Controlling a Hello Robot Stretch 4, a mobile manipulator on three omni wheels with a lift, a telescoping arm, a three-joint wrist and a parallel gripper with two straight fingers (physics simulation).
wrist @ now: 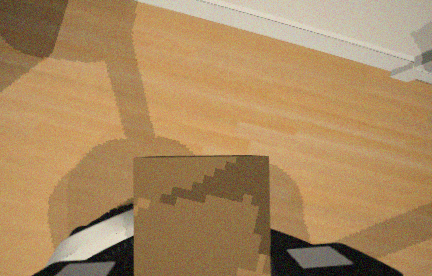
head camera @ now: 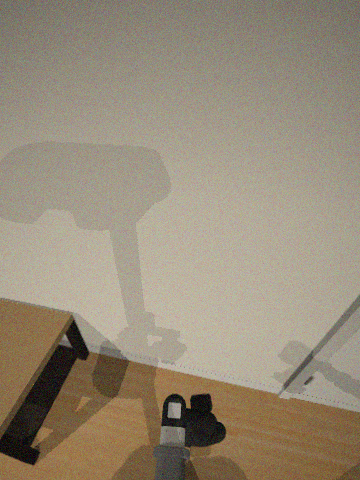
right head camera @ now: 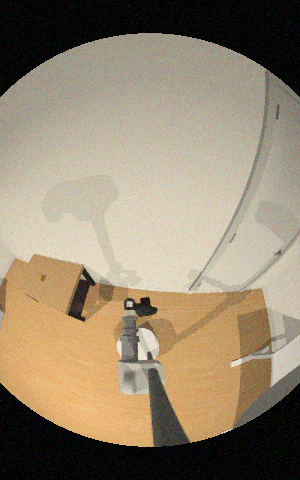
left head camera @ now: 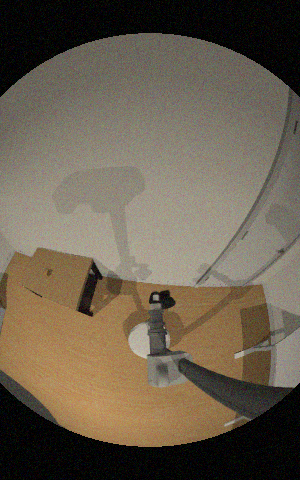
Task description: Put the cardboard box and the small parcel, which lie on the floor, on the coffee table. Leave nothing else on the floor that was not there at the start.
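Places are measured from the robot's base along level axes (x ahead, y left, z up), in centimetres.
Where they show: gripper, between the fingertips: (wrist: 201, 247); robot's base, origin of its link: (right head camera: 138, 345) (left head camera: 148, 338).
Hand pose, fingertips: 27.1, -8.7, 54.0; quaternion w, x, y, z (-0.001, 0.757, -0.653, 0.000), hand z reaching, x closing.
Observation:
Each offset is from my fingertips to the top centre of the thing, as dx, dy, dz. Level surfaces: height alone.
A plain brown cardboard box @[+1.0, +0.1, +4.5] (wrist: 200, 220) sits between the two fingers in the wrist view, its flat top facing the camera. My gripper (head camera: 202, 425) (left head camera: 164, 300) (right head camera: 145, 306) (wrist: 201, 247) is shut on it and holds it above the floor; the head views hardly show the box under the black gripper. The coffee table @[dz -11.8] (head camera: 30, 340) (left head camera: 65, 282) (right head camera: 57, 287), with a wooden top and black legs, stands left of the gripper, near the wall and apart from it. The small parcel cannot be made out for certain in these views.
A small dark brown thing @[+25.8, +118.1, -6.7] (left head camera: 49, 272) (right head camera: 43, 278) is on the coffee table top, too small to identify. A wall with a white skirting board runs behind the table and gripper. A door (left head camera: 287, 185) (right head camera: 285, 150) is at the right. White table legs (right head camera: 250, 359) show at the lower right.

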